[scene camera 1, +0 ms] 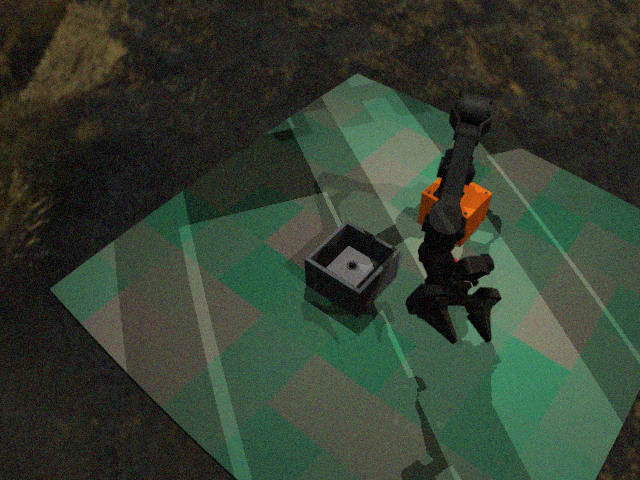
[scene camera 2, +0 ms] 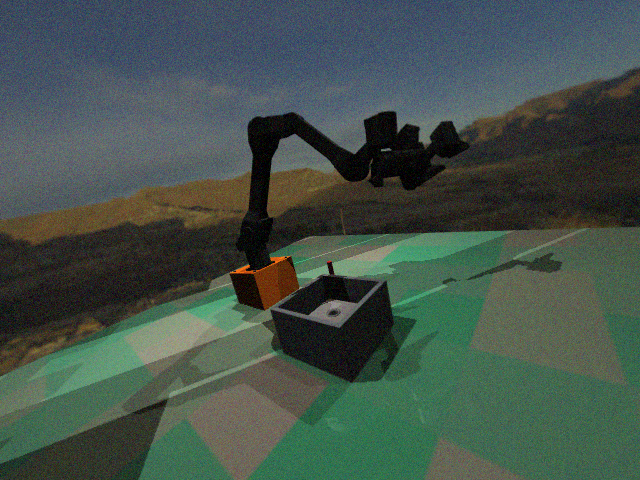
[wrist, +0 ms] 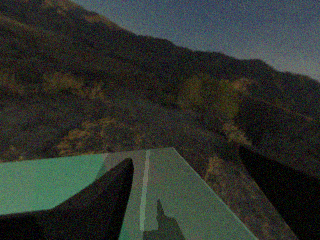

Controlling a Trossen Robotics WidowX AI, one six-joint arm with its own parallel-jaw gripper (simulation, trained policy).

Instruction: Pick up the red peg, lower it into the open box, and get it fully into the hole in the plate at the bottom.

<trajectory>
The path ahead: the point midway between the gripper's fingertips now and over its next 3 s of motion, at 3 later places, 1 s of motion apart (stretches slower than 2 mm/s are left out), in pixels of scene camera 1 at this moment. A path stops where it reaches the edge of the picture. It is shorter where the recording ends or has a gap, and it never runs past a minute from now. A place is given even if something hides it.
The gripper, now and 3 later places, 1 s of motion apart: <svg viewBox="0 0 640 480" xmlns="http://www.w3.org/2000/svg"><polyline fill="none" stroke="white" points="472,342 494,329 472,276 446,262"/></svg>
</trajectory>
